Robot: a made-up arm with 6 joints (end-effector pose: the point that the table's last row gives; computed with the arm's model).
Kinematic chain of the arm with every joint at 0, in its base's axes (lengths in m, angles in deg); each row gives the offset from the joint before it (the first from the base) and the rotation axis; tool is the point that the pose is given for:
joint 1: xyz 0 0 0.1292 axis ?
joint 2: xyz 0 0 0 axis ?
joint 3: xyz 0 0 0.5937 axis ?
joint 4: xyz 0 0 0 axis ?
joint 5: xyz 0.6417 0 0 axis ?
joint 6: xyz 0 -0.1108 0 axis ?
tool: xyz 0 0 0
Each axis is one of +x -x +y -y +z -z.
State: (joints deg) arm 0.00 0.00 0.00 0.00 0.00 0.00
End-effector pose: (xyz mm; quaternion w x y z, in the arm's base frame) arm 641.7 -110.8 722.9 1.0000 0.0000 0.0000 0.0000
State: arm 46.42 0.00 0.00 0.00 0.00 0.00
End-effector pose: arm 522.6 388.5 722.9 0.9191 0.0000 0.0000 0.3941
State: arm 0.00 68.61 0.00 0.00 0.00 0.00
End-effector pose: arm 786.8 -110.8 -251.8 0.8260 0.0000 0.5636 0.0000
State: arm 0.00 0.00 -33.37 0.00 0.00 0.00
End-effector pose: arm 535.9 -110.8 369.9 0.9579 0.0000 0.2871 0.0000
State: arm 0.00 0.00 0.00 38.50 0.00 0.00
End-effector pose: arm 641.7 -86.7 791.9 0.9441 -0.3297 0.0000 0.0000
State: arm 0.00 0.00 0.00 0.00 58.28 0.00
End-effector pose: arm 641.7 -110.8 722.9 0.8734 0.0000 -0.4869 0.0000
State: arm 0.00 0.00 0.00 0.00 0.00 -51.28
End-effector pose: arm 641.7 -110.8 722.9 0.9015 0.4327 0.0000 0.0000
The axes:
joint 1: +z
joint 2: +y
joint 3: -y
joint 4: -x
joint 5: -y
joint 6: -x

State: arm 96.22 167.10 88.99 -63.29 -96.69 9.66
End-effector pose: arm 31.3 172.3 -1097.8 0.0613 0.2832 -0.9427 -0.1653
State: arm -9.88 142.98 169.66 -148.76 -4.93 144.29
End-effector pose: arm 958.7 -70.8 -108.0 0.9623 0.0095 -0.2671 -0.0510
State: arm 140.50 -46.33 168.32 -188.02 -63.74 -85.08
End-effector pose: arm 662.1 -688.0 161.6 0.2408 0.6538 0.3690 -0.6151
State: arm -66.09 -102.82 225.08 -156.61 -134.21 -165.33
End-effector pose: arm 69.2 94.9 -380.8 0.5650 -0.5119 -0.5988 -0.2454
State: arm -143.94 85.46 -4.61 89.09 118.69 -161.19
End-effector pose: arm -568.4 -411.7 -465.6 0.2526 0.8298 -0.4763 0.1443
